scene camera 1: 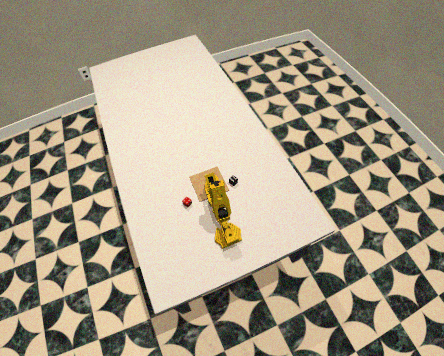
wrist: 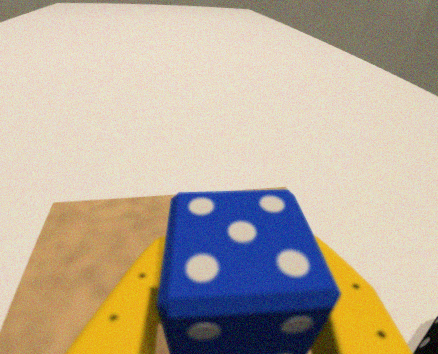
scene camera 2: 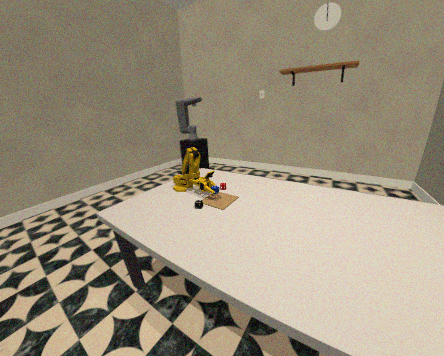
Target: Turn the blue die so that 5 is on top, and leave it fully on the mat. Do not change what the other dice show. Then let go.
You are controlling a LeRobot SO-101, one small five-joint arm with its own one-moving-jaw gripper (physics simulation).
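Frame: origin at the arm's base, x right, y ahead, z up, level; millimetres.
Seen in the pictures: hand at its tool point: (wrist: 176, 252) (scene camera 2: 218, 190); arm's base at its link origin: (scene camera 1: 226, 231) (scene camera 2: 186, 188).
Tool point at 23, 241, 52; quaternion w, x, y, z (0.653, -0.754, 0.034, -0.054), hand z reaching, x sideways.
Pixels of each thing's middle, then the offset from my tool point to it, as dx, dy, dz. Level surfaces: height alone.
- blue die at the middle of its body: (wrist: 237, 276) (scene camera 2: 214, 189) +13, -11, +4
- tan mat at the middle of its body: (wrist: 185, 317) (scene camera 1: 208, 183) (scene camera 2: 219, 199) +2, +2, -49
- red die at the middle of its body: (scene camera 1: 187, 202) (scene camera 2: 223, 186) -121, -52, -36
- white table at its surface level: dz -51
- black die at the middle of its body: (scene camera 1: 233, 180) (scene camera 2: 198, 204) +105, -39, -36
The blue die (scene camera 2: 215, 190) (wrist: 242, 250) is pinched between the two yellow jaws. In the wrist view, its face with five white pips is turned up toward the camera, and a darker face with pips shows below it. My gripper (scene camera 2: 214, 190) is shut on the blue die and holds it low over the arm-side part of the tan mat (scene camera 1: 197, 181) (scene camera 2: 227, 201) (wrist: 75, 250). Scene camera 2 seems to show a small gap and a shadow beneath it. In scene camera 1, the yellow arm hides the blue die. The die's underside is hidden.
A red die (scene camera 1: 186, 201) (scene camera 2: 223, 186) stands on the white table (scene camera 1: 165, 125) (scene camera 2: 300, 240) off one side of the mat. A black die (scene camera 1: 233, 180) (scene camera 2: 198, 204) (wrist: 429, 340) stands close to the opposite side, partly showing at the wrist view's lower right corner.
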